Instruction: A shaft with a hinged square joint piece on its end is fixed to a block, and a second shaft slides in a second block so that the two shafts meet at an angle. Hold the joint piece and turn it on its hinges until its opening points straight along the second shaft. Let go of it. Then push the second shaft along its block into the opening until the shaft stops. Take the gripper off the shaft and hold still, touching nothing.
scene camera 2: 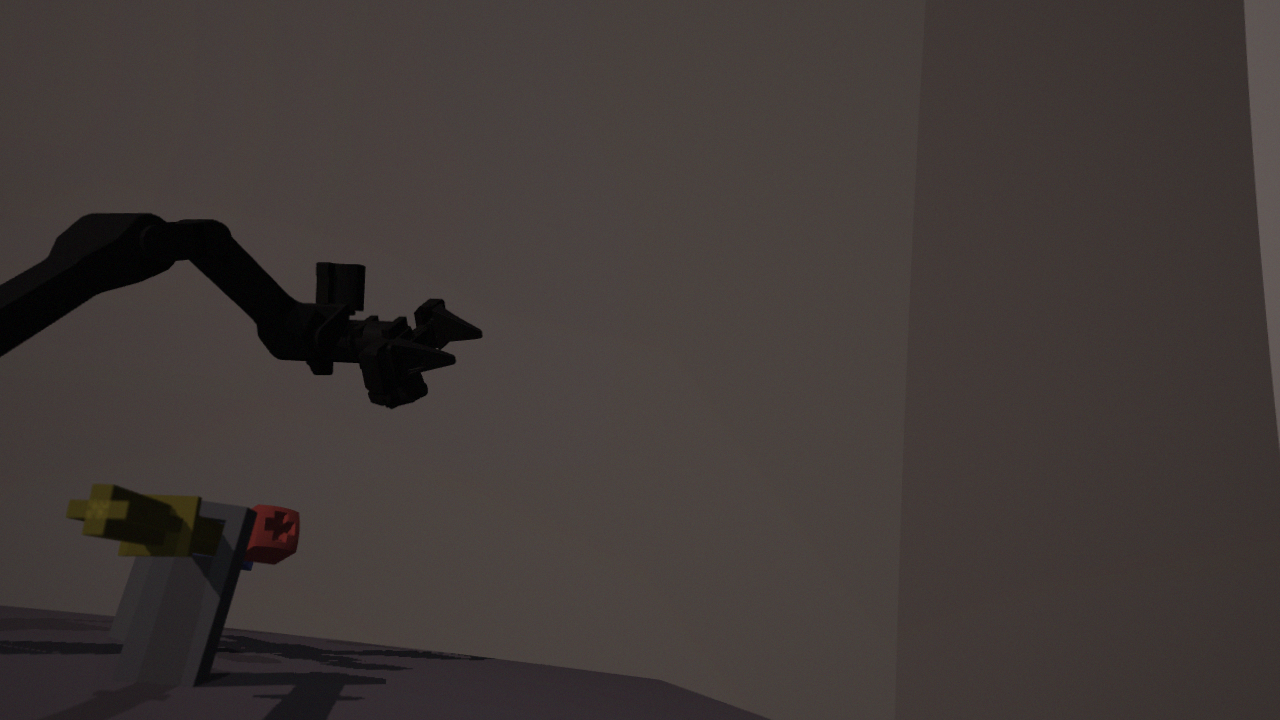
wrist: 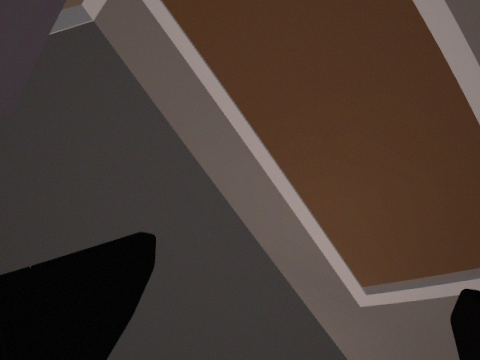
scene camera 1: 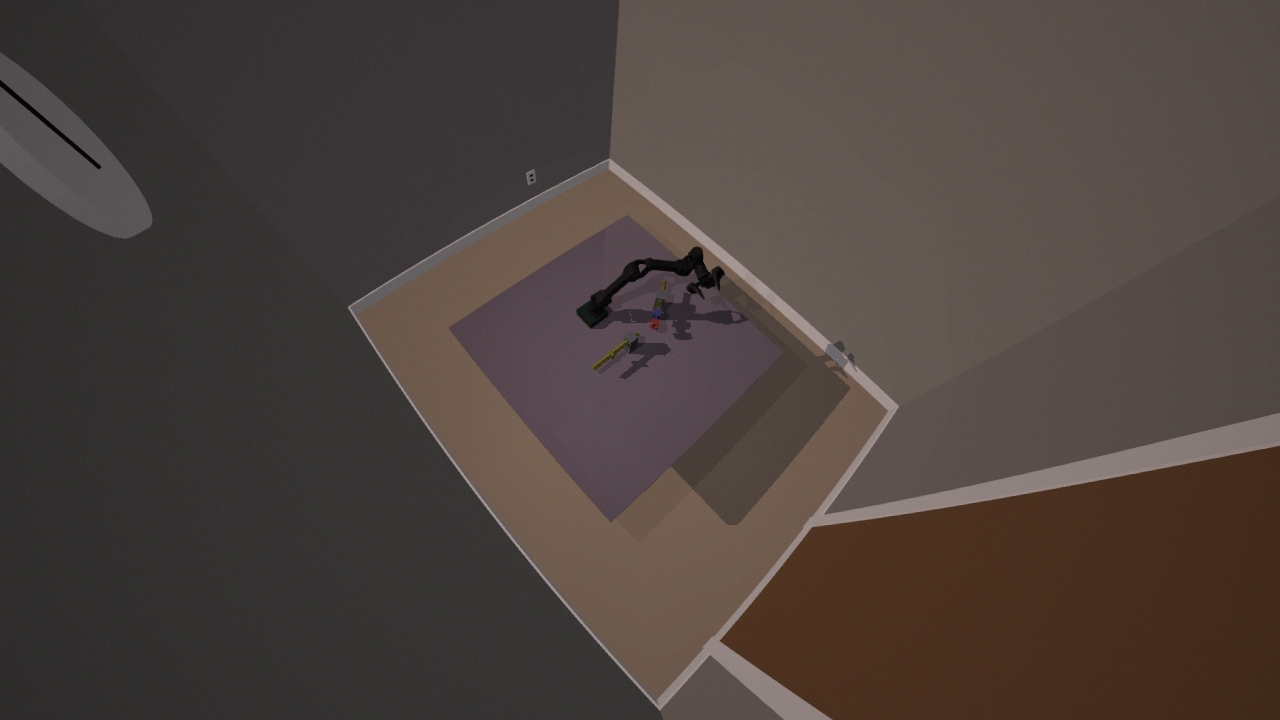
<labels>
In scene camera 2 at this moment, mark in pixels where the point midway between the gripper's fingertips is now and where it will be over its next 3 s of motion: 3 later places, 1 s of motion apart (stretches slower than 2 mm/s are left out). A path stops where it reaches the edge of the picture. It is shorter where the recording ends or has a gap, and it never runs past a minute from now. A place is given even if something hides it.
My gripper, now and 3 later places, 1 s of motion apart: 468,346; 490,393; 434,452; 336,443
</labels>
